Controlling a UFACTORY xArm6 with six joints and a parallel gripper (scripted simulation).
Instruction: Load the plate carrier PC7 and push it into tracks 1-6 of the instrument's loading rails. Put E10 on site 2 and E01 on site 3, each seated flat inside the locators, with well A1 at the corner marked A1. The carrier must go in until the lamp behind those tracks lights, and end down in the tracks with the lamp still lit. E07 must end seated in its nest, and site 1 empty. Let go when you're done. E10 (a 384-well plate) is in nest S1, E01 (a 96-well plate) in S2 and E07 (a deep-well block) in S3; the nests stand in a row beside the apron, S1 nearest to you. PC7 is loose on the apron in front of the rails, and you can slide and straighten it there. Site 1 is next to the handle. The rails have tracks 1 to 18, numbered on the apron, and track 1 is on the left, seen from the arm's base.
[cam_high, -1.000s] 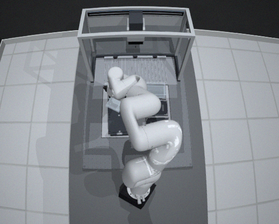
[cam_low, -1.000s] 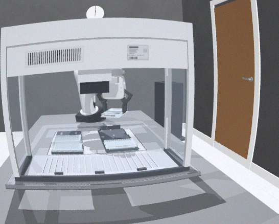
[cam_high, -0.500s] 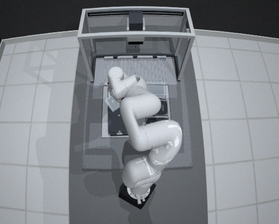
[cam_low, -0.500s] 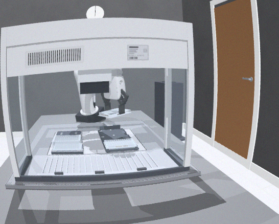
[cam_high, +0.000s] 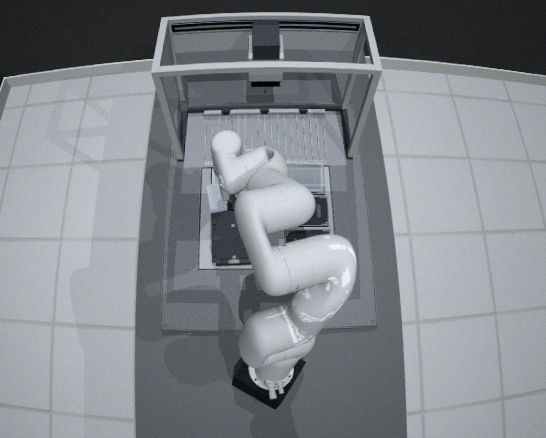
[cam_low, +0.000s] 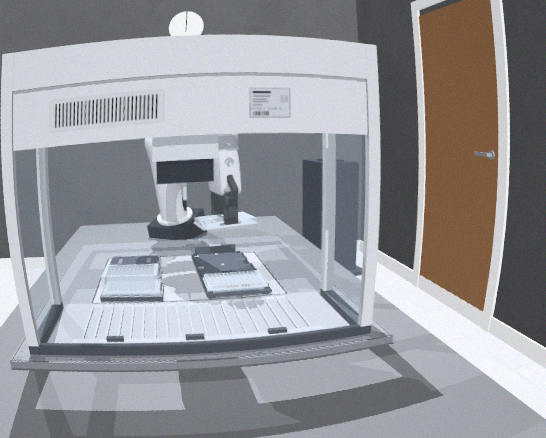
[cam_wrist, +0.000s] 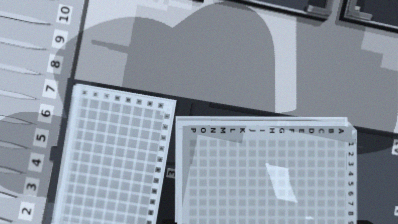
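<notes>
The dark plate carrier PC7 lies 120 mm below my hand and 10 mm behind it. The rest, counted from my hand: dark nest S2 (230 mm to the right, 130 mm below, 30 mm behind); deep-well block E07 (240 mm to the right, 110 mm below, 70 mm ahead); nest S1 (210 mm to the right, 140 mm behind, 130 mm below).
</notes>
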